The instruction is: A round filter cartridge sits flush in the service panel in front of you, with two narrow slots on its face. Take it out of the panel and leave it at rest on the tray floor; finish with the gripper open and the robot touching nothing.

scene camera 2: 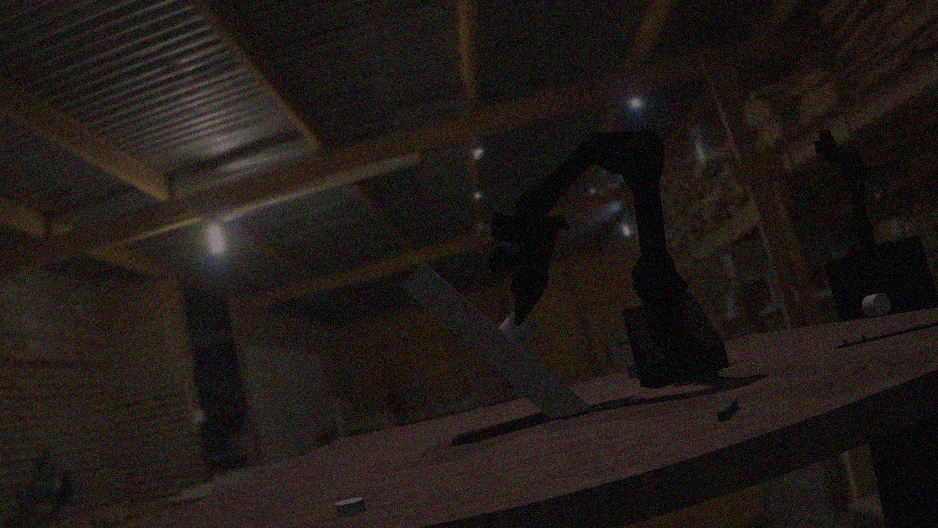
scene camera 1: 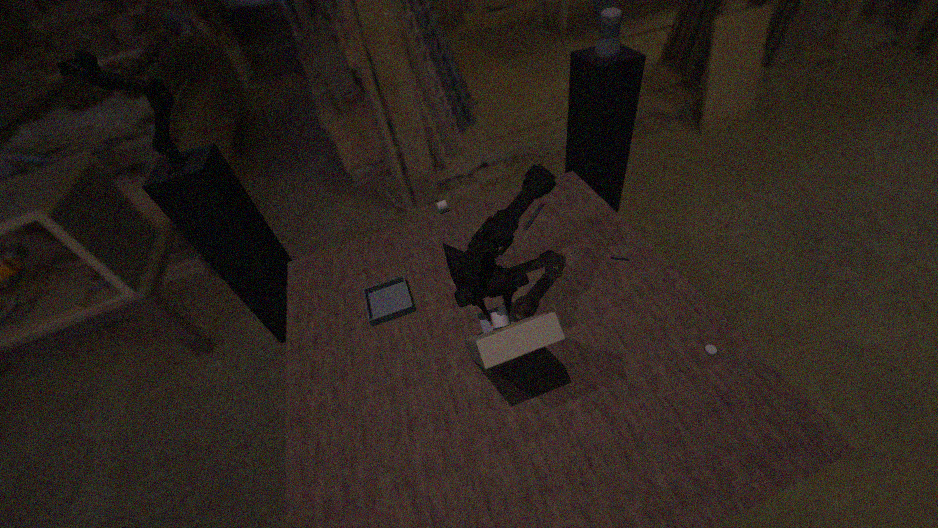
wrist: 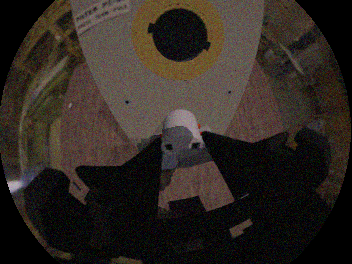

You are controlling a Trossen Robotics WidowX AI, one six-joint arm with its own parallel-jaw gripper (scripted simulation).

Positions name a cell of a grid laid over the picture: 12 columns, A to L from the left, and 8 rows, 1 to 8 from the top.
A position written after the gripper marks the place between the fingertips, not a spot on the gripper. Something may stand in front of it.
Labels:
gripper: scene camera 2 G5; scene camera 1 G5; wrist G5

